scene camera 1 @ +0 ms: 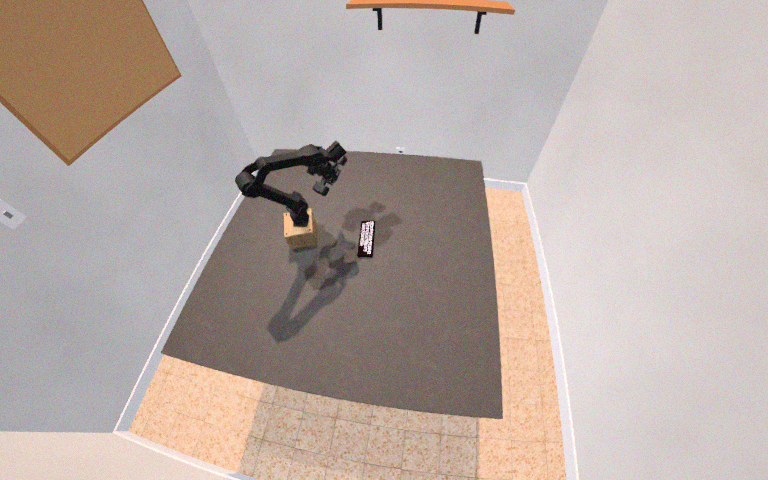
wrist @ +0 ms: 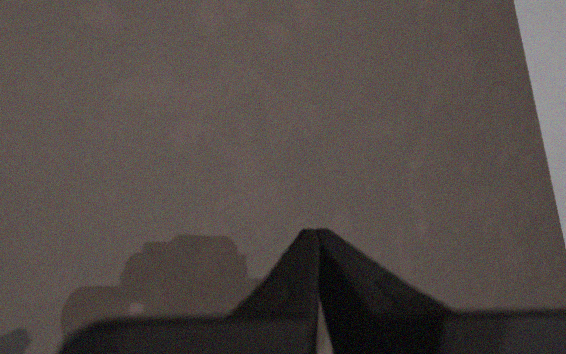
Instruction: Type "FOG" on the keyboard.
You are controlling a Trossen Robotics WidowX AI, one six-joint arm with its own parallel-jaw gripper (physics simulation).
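Seen in the pictures: gripper, fingertip midpoint: (scene camera 1: pixel 335 180) (wrist: pixel 314 241); arm's base, link origin: (scene camera 1: pixel 301 220).
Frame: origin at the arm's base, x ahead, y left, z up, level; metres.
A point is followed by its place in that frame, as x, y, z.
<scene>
A small dark keyboard (scene camera 1: pixel 367 238) {0.287, -0.040, -0.084} with pale keys lies flat on the dark mat, right of the arm's base, in the scene view. Its letters are too small to read there. The keyboard does not show in the wrist view. My gripper (wrist: pixel 314 241) {0.148, 0.162, 0.082} is shut, its two fingertips meeting in the wrist view with nothing between them. In the scene view the end of my arm is raised above the mat, up and left of the keyboard and apart from it; the fingertips are too small to make out there.
The arm stands on a wooden block (scene camera 1: pixel 300 236) {0.003, -0.069, -0.024} left of the keyboard. The dark mat (scene camera 1: pixel 407 339) {0.448, -0.480, -0.103} (wrist: pixel 300 125) {0.172, 0.273, -0.103} spreads around both. Shadows of the arm fall beside the keyboard. Grey walls rise behind and at the sides, with an orange shelf (scene camera 1: pixel 430 5) high on the back wall.
</scene>
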